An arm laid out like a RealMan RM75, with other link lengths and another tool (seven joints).
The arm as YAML. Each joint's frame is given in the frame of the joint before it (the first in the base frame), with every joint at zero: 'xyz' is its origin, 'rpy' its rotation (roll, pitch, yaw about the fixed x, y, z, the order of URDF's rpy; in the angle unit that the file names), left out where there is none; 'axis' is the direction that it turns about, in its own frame. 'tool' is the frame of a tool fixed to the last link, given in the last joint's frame.
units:
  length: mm
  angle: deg
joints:
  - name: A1
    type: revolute
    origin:
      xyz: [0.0, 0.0, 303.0]
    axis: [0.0, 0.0, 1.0]
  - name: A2
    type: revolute
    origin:
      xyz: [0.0, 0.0, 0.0]
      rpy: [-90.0, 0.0, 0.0]
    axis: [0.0, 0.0, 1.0]
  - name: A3
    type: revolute
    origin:
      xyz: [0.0, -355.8, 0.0]
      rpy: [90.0, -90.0, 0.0]
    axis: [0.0, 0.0, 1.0]
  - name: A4
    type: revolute
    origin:
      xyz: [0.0, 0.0, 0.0]
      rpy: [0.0, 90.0, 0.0]
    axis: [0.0, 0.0, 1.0]
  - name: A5
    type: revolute
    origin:
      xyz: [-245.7, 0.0, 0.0]
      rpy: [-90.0, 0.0, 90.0]
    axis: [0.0, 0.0, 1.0]
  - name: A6
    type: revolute
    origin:
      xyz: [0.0, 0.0, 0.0]
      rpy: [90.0, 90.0, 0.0]
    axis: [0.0, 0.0, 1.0]
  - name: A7
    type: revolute
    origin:
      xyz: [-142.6, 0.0, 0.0]
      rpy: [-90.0, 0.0, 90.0]
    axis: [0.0, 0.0, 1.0]
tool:
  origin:
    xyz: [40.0, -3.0, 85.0]
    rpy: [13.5, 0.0, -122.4]
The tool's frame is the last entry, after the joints.
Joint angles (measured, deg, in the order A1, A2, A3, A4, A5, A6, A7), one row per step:
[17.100 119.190 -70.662 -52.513 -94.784 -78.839 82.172]
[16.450 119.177 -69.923 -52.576 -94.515 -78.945 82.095]
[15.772 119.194 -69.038 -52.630 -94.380 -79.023 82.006]
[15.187 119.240 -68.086 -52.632 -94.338 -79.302 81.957]
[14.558 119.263 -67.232 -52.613 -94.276 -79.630 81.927]
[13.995 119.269 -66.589 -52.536 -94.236 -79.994 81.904]
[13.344 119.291 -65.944 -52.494 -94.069 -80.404 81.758]
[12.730 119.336 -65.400 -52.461 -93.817 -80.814 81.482]
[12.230 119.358 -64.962 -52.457 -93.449 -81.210 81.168]
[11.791 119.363 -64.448 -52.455 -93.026 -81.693 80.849]
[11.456 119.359 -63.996 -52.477 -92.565 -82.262 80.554]
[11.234 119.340 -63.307 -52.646 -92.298 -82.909 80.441]
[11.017 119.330 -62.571 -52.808 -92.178 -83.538 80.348]
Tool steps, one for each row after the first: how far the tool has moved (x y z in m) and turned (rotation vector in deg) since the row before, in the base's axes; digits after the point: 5 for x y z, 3 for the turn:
[0.00468 -0.00086 0.00427 0.715 0.422 -0.856]
[0.00545 -0.00086 0.00441 0.800 0.341 -0.957]
[0.00485 -0.00126 0.00410 0.617 0.398 -0.864]
[0.00505 -0.00199 0.00378 0.501 0.397 -0.865]
[0.00447 -0.00252 0.00269 0.262 0.343 -0.726]
[0.00437 -0.00306 0.00300 0.362 0.428 -0.659]
[0.00348 -0.00315 0.00262 0.378 0.442 -0.456]
[0.00225 -0.00257 0.00271 0.403 0.461 -0.242]
[0.00176 -0.00226 0.00332 0.454 0.534 -0.159]
[0.00063 -0.00203 0.00327 0.378 0.579 0.030]
[0.00035 -0.00109 0.00437 0.435 0.498 0.047]
[0.00080 -0.00118 0.00410 0.398 0.388 0.001]

